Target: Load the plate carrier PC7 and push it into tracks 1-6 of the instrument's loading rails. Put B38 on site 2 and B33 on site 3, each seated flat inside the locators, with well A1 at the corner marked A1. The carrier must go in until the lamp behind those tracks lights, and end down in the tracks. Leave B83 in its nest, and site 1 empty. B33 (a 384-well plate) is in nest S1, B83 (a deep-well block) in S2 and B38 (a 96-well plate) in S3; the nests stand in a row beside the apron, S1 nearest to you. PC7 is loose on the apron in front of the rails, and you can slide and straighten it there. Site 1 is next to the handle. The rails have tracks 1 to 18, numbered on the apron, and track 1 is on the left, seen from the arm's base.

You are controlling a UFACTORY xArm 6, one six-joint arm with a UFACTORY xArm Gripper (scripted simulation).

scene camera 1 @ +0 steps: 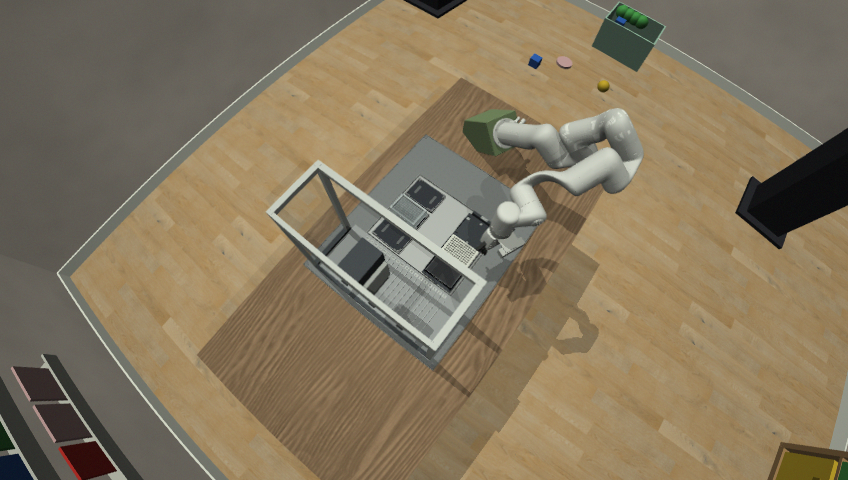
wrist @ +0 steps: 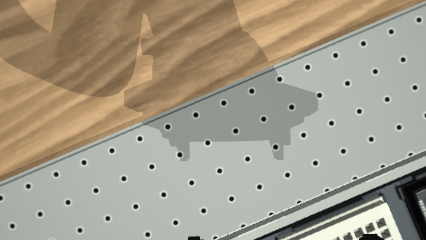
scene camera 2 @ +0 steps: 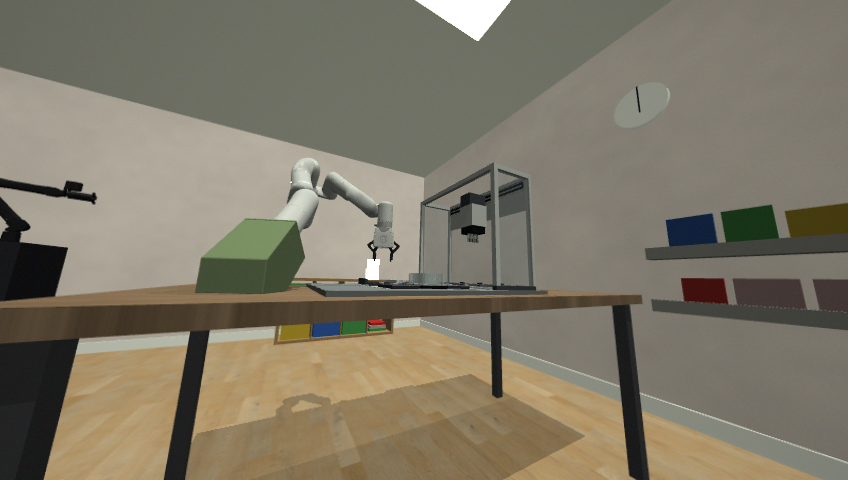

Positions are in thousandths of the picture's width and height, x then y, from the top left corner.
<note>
I see a dark plate carrier (scene camera 1: 556,478).
</note>
